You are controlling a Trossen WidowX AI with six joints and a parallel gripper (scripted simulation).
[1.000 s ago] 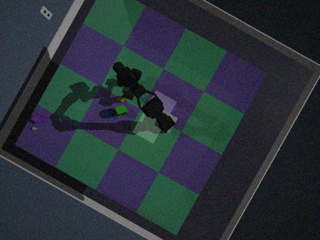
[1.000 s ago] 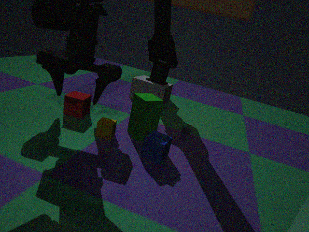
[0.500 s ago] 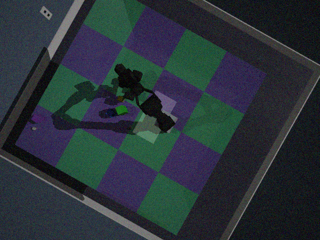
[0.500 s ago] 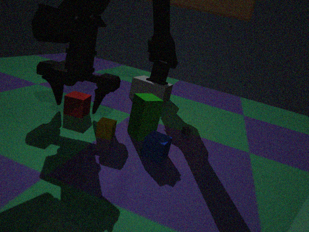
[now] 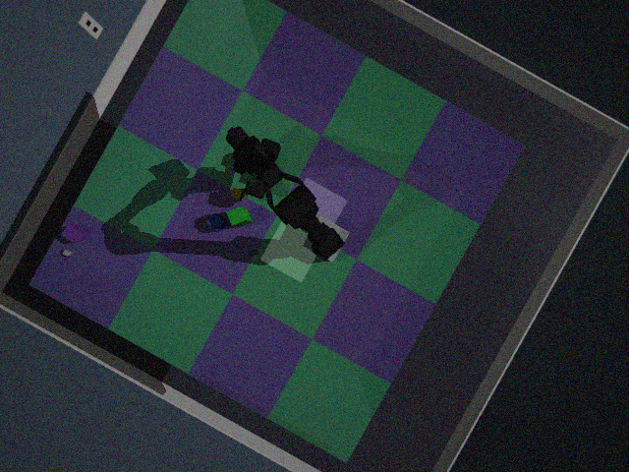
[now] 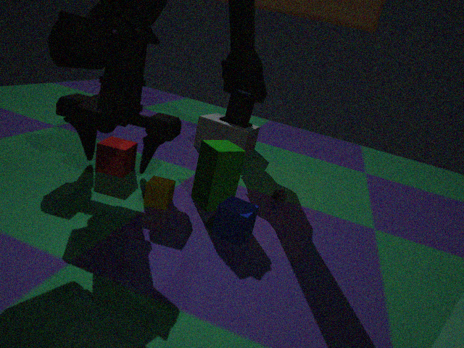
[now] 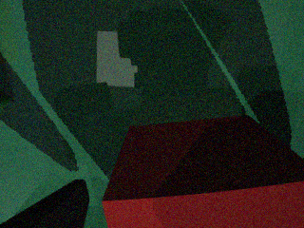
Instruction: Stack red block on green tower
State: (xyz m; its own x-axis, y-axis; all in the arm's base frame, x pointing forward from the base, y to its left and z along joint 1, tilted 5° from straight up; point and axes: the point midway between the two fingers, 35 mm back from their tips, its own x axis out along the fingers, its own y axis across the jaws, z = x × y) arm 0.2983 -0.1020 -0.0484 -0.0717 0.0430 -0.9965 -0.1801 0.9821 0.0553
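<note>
The blue block is 60 mm ahead of my gripper tip, 230 mm to the left of it and 10 mm above it. Round my gripper tip: red block: 20 mm above; small yellow block: 50 mm ahead, 110 mm to the left, 10 mm above.
</note>
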